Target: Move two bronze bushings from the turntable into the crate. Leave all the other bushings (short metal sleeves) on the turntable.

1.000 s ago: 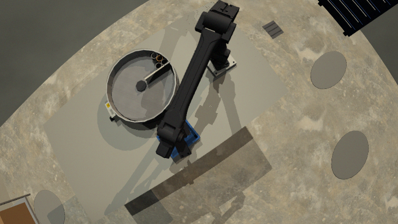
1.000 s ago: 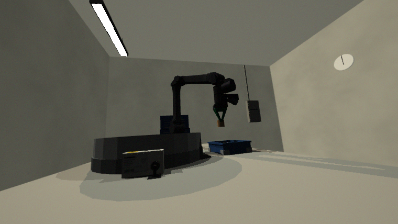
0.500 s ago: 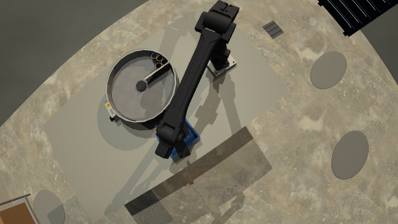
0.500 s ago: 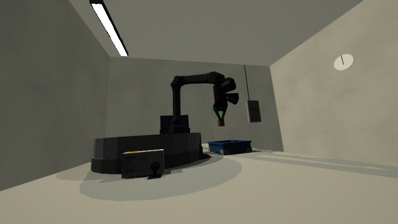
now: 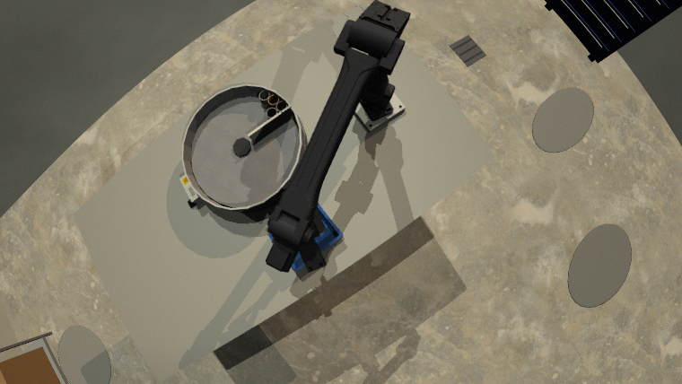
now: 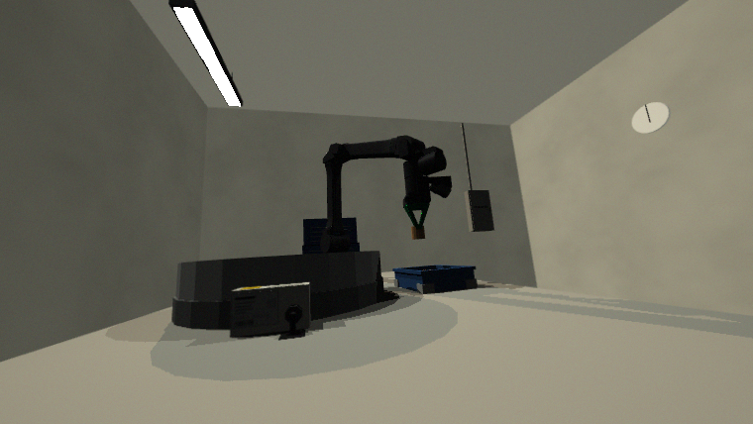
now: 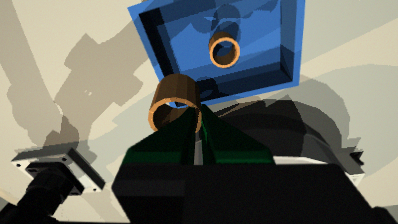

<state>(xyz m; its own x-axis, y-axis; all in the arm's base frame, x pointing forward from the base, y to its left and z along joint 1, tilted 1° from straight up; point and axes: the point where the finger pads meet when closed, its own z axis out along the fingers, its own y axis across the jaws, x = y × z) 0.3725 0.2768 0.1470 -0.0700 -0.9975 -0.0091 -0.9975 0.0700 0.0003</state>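
Right now the blue crate is 14 cm below my hand, 3 cm ahead of it and 1 cm to the left of it. The rest, counted from my hand: turntable: 34 cm to the right, 11 cm below, 9 cm ahead.
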